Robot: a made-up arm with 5 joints.
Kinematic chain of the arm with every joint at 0, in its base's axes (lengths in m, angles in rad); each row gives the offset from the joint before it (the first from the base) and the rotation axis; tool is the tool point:
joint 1: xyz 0 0 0.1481 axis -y
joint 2: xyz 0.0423 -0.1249 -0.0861 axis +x
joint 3: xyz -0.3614 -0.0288 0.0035 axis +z
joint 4: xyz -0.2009 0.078 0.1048 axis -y
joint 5: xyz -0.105 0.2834 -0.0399 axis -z
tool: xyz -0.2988 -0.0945 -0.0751
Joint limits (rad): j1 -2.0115..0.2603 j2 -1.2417..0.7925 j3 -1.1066..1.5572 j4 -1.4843..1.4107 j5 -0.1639..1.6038
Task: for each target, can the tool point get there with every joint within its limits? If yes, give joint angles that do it. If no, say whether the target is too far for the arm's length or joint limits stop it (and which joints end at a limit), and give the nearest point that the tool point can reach.
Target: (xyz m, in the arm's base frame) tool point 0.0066 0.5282 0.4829
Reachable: yes | joints -0.9340 0.6149 -0.7089 0.4706 1.1196
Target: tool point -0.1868 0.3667 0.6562
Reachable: yes | joints -1.5296 0.3448 -0.6248 0.7101 -0.0164
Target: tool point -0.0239 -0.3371 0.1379
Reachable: no: joint limits stop it (at a limit: joint 2, joint 3, joint 4, joint 5) | nearest point -0.3833 -0.3335 -0.0155 | short by 0.391 m
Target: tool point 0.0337 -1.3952 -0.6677
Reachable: no: too far | nearest point -0.4328 -0.7056 -0.3597 | short by 0.888 m
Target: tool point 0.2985 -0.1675 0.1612
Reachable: no: joint limits stop it (at a limit: joint 1, joint 3, joint 4, joint 5) | nearest point 0.5924 -0.1990 0.1772 | short by 0.296 m
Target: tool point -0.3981 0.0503 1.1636
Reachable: yes | joints -1.3201 -0.3607 0.5703 -0.0737 1.1169
